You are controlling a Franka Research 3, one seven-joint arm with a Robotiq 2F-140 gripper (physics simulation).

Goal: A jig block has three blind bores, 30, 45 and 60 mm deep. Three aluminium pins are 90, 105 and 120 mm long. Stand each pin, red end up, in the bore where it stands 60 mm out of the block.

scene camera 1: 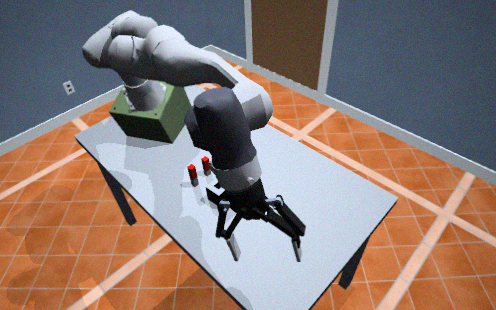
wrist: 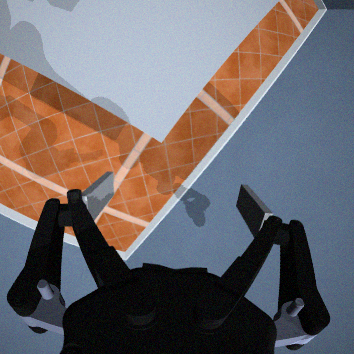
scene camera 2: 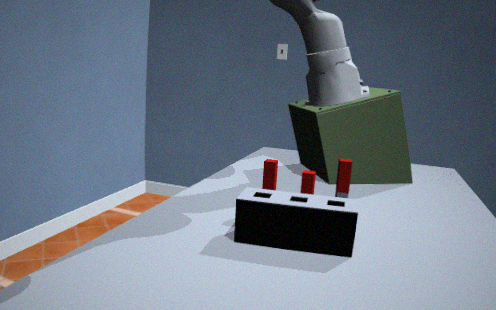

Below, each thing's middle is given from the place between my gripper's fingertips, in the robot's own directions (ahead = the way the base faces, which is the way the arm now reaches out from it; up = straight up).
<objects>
Right now the jig block [scene camera 2: 318, 224] is 470 mm behind my hand, 300 mm below it and 200 mm to the left of it.
</objects>
